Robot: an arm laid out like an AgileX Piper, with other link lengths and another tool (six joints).
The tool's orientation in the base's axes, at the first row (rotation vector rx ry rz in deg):
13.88, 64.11, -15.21
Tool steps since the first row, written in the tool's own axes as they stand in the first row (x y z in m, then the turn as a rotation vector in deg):
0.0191, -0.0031, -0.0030, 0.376, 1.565, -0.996
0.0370, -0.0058, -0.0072, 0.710, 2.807, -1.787
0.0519, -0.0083, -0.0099, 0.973, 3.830, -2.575
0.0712, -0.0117, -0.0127, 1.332, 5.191, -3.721
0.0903, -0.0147, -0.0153, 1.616, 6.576, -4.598
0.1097, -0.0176, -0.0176, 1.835, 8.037, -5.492
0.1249, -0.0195, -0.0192, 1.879, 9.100, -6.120
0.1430, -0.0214, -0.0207, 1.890, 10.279, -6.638
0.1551, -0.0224, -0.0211, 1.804, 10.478, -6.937
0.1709, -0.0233, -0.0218, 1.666, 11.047, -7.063
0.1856, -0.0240, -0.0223, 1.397, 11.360, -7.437
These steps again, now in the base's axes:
0.0043, -0.0036, -0.0188, -0.177, 1.763, -0.665
0.0072, -0.0064, -0.0369, -0.303, 3.159, -1.226
0.0102, -0.0092, -0.0517, -0.528, 4.355, -1.733
0.0147, -0.0132, -0.0706, -0.906, 5.975, -2.458
0.0193, -0.0169, -0.0891, -1.079, 7.539, -3.000
0.0244, -0.0205, -0.1079, -1.268, 9.185, -3.487
0.0287, -0.0232, -0.1224, -1.434, 10.385, -3.727
0.0342, -0.0261, -0.1396, -1.482, 11.662, -3.884
0.0385, -0.0279, -0.1508, -1.706, 11.954, -3.919
0.0441, -0.0299, -0.1655, -1.682, 12.543, -3.814
0.0495, -0.0317, -0.1791, -2.008, 12.982, -3.707

